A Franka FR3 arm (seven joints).
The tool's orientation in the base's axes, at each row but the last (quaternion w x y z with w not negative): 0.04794 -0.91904 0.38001 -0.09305; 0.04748 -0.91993 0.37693 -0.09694; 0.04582 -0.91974 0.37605 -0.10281; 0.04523 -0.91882 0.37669 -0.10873; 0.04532 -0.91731 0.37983 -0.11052; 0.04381 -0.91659 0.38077 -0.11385; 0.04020 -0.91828 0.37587 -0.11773; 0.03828 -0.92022 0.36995 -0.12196; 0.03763 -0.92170 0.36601 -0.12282; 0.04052 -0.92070 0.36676 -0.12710; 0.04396 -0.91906 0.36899 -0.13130; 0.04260 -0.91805 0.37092 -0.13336; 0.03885 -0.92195 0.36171 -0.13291
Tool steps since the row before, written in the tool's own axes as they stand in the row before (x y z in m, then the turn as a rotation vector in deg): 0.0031 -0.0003 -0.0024 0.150 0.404 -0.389; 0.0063 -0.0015 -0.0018 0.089 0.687 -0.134; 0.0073 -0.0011 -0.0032 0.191 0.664 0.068; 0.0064 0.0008 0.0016 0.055 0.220 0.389; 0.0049 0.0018 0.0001 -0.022 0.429 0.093; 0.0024 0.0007 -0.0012 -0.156 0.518 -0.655; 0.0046 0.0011 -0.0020 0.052 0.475 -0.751; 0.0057 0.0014 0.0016 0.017 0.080 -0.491; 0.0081 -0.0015 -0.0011 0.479 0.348 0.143; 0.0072 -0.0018 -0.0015 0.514 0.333 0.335; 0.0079 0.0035 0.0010 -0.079 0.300 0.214; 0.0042 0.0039 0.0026 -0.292 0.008 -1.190; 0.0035 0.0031 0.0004 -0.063 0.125 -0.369
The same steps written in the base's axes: 0.0019 -0.0020 0.0028 -0.255 -0.398 0.336; 0.0050 -0.0034 0.0029 -0.437 -0.553 0.033; 0.0051 -0.0044 0.0044 -0.305 -0.607 -0.144; 0.0043 -0.0051 -0.0006 -0.021 -0.195 -0.405; 0.0022 -0.0047 0.0004 -0.288 -0.288 -0.166; 0.0009 -0.0022 0.0015 -0.622 -0.251 0.522; 0.0019 -0.0040 0.0026 -0.473 -0.365 0.660; 0.0034 -0.0050 -0.0007 -0.166 -0.060 0.465; 0.0064 -0.0044 0.0029 0.141 -0.584 -0.098; 0.0058 -0.0036 0.0032 0.226 -0.601 -0.274; 0.0034 -0.0080 0.0001 -0.196 -0.166 -0.276; 0.0010 -0.0058 -0.0023 -0.536 0.221 1.080; 0.0005 -0.0047 -0.0001 -0.227 -0.040 0.320
